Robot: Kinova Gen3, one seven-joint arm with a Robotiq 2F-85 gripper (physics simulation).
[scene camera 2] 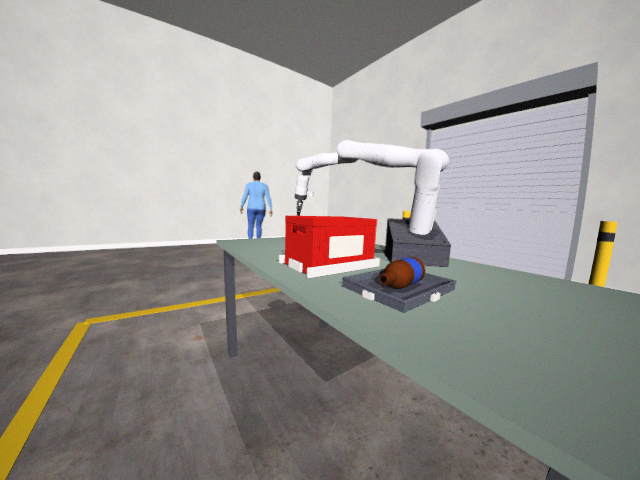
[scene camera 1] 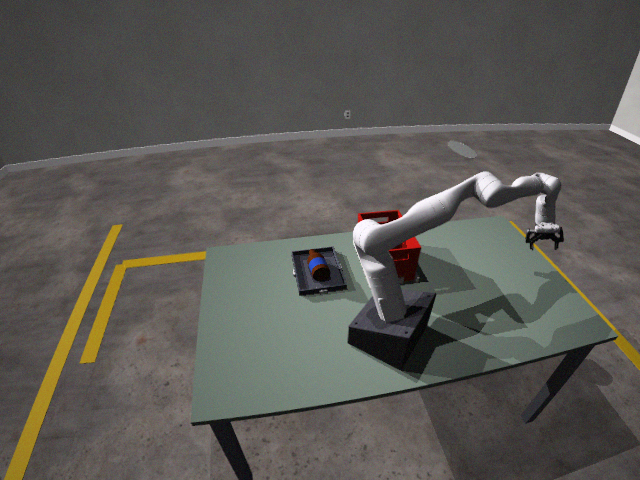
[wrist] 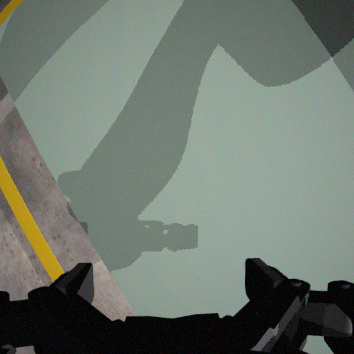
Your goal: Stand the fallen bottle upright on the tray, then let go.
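Pixels of known places: gripper, fingertip midpoint: (scene camera 2: 298,215) (scene camera 1: 543,249) (wrist: 169,277); arm's base, origin of the base link: (scene camera 2: 418,229) (scene camera 1: 392,312).
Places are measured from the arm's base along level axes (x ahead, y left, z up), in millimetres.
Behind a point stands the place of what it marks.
A brown bottle (scene camera 1: 320,271) {x 278, y 248, z -75 mm} (scene camera 2: 402,273) {x 377, y 300, z -79 mm} with a blue band lies on its side on the dark grey tray (scene camera 1: 298,279) {x 286, y 339, z -128 mm} (scene camera 2: 379,299) {x 459, y 320, z -127 mm}. In the scene camera 2 view its neck points toward the front left. My gripper (scene camera 1: 544,246) {x 323, y -684, z 23 mm} (wrist: 169,277) {x 323, y -684, z 23 mm} is open and empty. It points down, high above the right end of the table, far from the tray. In the scene camera 2 view the fingers (scene camera 2: 298,211) {x 323, y -684, z 23 mm} show edge-on behind the red crate. The bottle and tray do not show in the wrist view.
A red crate (scene camera 1: 407,256) {x 384, y -120, z -76 mm} (scene camera 2: 305,248) {x 539, y 49, z -55 mm} stands on the green table (scene camera 1: 258,351) {x -73, y 449, z -134 mm} (scene camera 2: 516,330) {x 301, y 528, z -134 mm} between the tray and my gripper's side. The dark arm base (scene camera 1: 387,338) {x -101, y 27, z -8 mm} (scene camera 2: 418,250) {x 79, y 78, z -74 mm} stands near the crate. A person (scene camera 2: 256,198) in blue stands on the floor beyond the table.
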